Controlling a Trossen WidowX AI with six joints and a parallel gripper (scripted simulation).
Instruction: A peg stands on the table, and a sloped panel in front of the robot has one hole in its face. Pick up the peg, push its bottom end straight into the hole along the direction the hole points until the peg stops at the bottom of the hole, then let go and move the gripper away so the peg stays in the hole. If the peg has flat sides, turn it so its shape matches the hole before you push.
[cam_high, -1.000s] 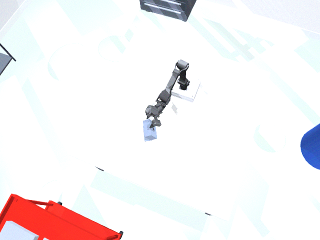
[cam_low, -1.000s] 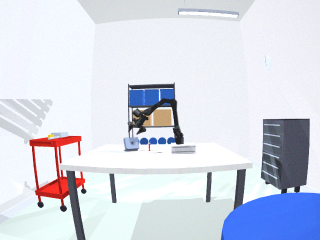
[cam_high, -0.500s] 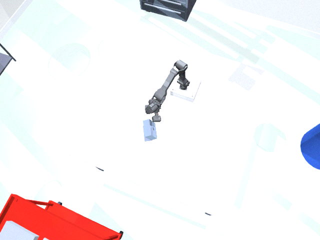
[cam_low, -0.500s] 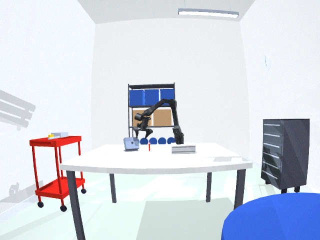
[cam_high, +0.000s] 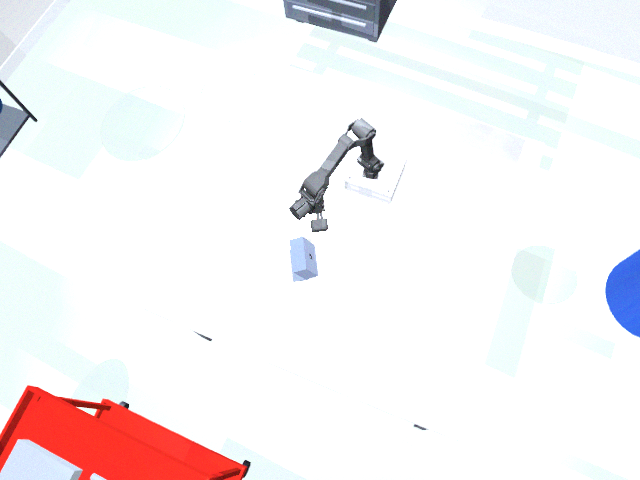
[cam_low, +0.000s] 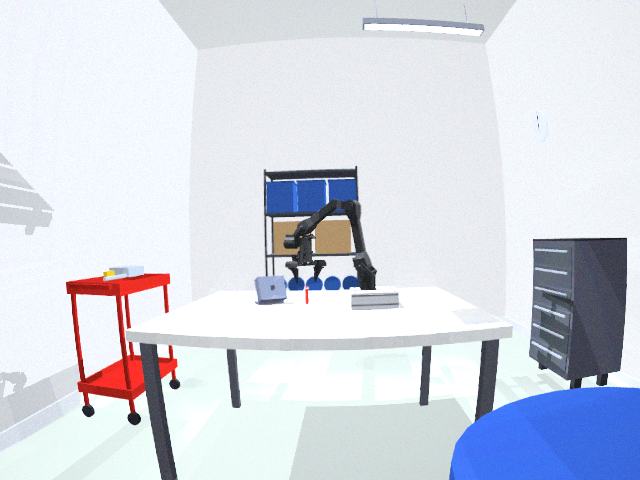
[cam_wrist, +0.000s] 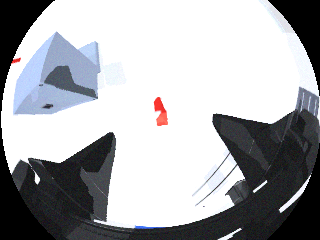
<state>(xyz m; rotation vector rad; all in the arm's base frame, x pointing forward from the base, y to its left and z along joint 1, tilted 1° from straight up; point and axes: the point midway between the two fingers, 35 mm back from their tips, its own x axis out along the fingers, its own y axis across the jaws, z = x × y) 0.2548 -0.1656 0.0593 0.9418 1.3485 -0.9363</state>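
Right now the red peg is 40 mm below my gripper tip. From my gripper tip the other things lie so: sloped grey panel: 170 mm ahead, 20 mm to the right, 30 mm below.
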